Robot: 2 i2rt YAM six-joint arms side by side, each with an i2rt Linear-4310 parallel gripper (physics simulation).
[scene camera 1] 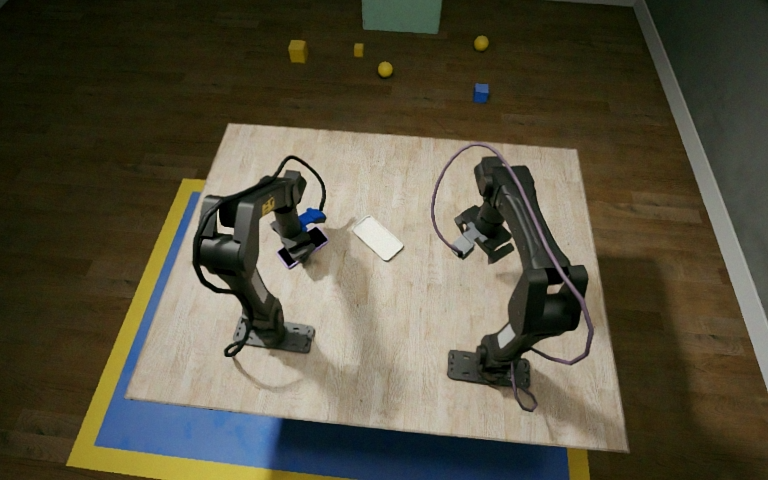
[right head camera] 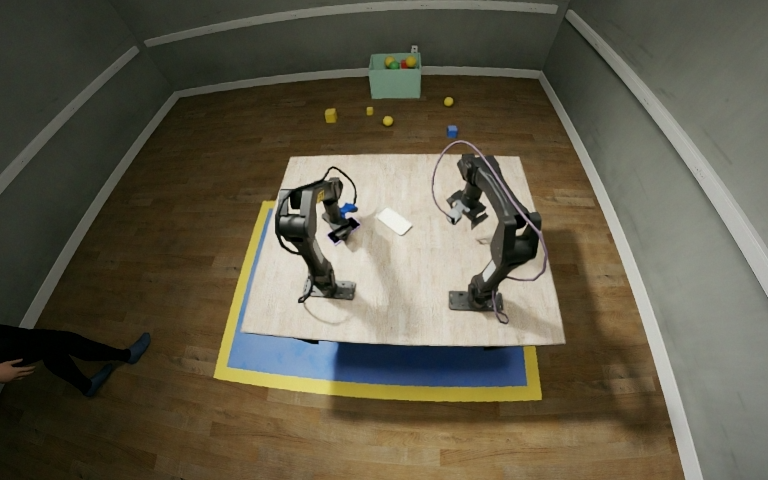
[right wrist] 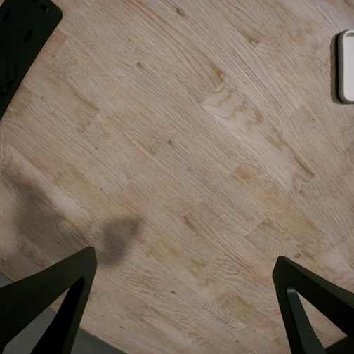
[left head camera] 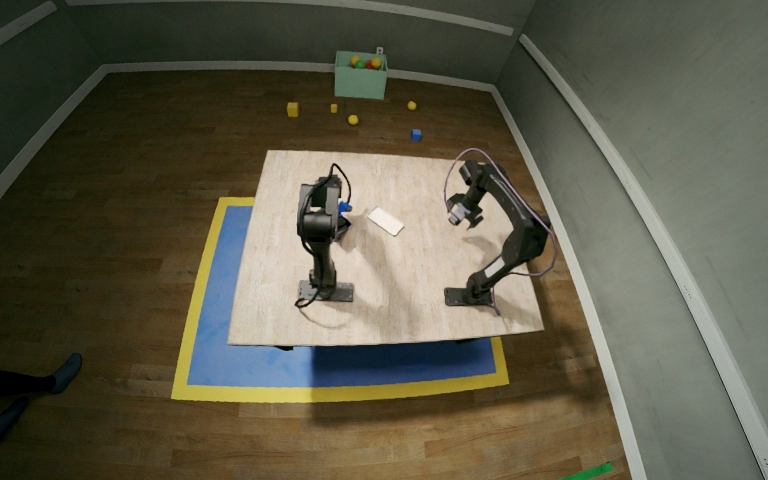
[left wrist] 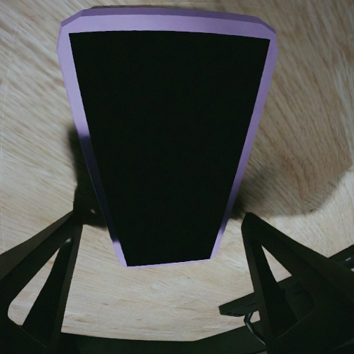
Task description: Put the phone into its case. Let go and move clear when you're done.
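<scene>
The phone point(right head camera: 354, 224) point(scene camera 1: 320, 237) point(left wrist: 170, 140), black-screened with a purple rim, lies screen up on the table at the left, partly hidden by the left gripper in the head and scene views. My left gripper point(right head camera: 342, 230) point(scene camera 1: 299, 249) point(left wrist: 163, 219) is open over it; in the left wrist view its fingertips stand on either side of the phone's near end, with gaps. The white case point(left head camera: 385, 221) point(right head camera: 394, 221) point(scene camera 1: 378, 238) point(right wrist: 347, 67) lies open side up, to the right of the phone. My right gripper point(left head camera: 465, 210) point(right head camera: 467, 209) point(scene camera 1: 483, 233) point(right wrist: 186, 262) is open and empty above the table, right of the case.
A blue object point(left head camera: 344, 207) point(right head camera: 347, 210) point(scene camera 1: 311, 217) shows beside the left gripper. Both arms are mounted near the front of the wooden table point(scene camera 1: 373, 396). A green bin point(left head camera: 360, 83) with balls, and loose blocks and balls, are on the floor behind.
</scene>
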